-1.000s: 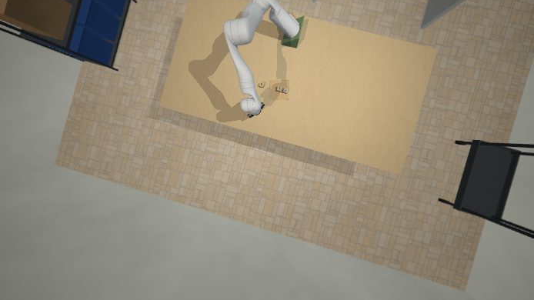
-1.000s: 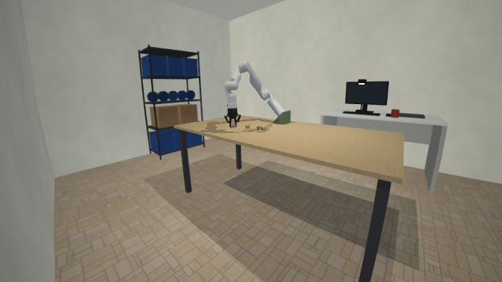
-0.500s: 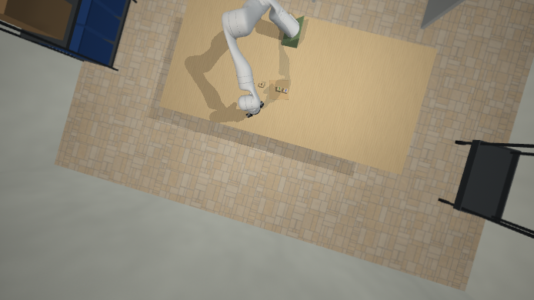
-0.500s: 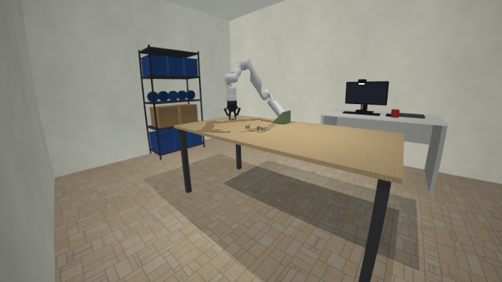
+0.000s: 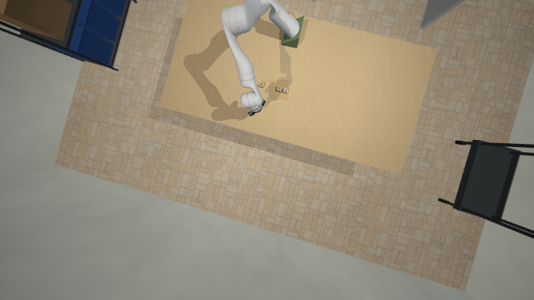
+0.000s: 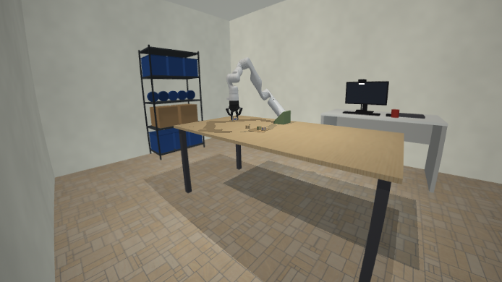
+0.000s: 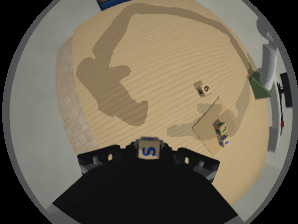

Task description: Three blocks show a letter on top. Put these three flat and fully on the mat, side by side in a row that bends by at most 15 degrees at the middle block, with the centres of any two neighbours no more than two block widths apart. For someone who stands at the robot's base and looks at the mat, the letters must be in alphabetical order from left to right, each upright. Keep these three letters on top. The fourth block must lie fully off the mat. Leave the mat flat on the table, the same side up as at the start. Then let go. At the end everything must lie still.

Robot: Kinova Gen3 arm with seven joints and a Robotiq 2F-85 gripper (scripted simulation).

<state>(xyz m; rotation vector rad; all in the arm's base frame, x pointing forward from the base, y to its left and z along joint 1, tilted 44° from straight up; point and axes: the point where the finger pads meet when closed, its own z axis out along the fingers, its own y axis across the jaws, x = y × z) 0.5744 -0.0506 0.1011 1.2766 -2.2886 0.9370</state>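
My hand is 19 cm past the green-marked block, 10 cm to the right of it and 10 cm above it. Round my hand: tan mat: 19 cm behind, 11 cm below, 10 cm to the left.
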